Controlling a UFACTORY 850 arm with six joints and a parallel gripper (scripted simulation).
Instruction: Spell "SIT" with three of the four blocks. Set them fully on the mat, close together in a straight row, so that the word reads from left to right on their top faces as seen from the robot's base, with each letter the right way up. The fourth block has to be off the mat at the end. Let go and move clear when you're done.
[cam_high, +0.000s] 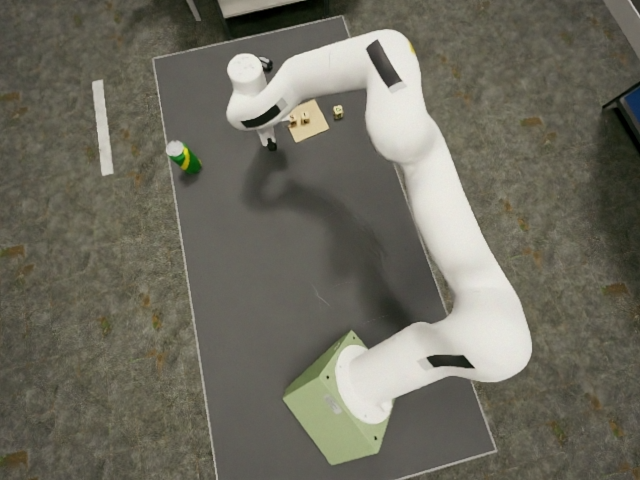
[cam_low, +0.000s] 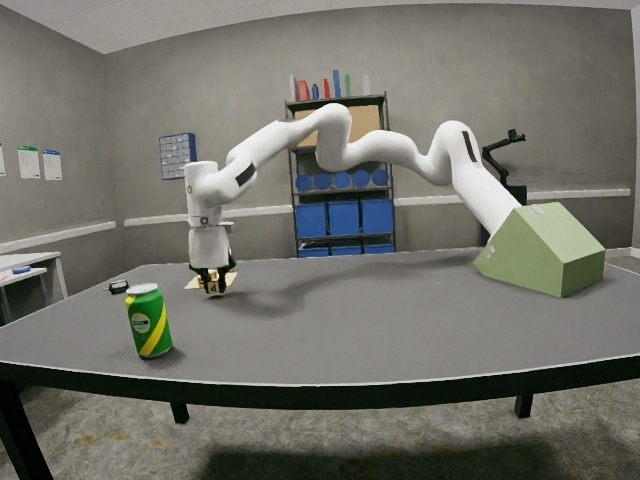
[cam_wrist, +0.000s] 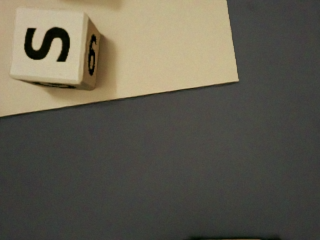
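Right now the tan mat is 40 mm ahead of my hand, 160 mm to the right of it and 30 mm below it. Also, from my hand: small black object (340 mm ahead, 130 mm to the right, 20 mm below); then yellow can (80 mm ahead, 290 mm to the left, 30 mm above).
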